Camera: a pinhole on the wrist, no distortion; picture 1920 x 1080 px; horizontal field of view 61.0 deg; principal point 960.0 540.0 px. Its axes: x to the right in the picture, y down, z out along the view. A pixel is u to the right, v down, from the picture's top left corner.
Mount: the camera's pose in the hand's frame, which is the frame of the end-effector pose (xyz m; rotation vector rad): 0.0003 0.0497 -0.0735 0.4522 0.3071 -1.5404
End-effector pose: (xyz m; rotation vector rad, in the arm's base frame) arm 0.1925 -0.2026 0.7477 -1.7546 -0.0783 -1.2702
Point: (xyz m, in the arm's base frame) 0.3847 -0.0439 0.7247
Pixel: 237.6 705.5
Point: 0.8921 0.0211 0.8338
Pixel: outside the picture
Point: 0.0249 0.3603 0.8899
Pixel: 1855.3 60.8
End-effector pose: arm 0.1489 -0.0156 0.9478 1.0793 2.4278 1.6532
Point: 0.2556 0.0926 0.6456
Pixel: 1106.8 163.6
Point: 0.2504 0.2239 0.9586
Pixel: outside the picture
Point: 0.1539 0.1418 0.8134
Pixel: 900.9 878.8
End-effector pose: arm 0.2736 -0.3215 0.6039 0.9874 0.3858 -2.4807
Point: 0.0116 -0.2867 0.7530
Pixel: 1182.4 919.7
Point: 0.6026 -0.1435 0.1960
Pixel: behind the camera
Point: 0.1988 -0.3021 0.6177
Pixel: 1373.7 1036.6
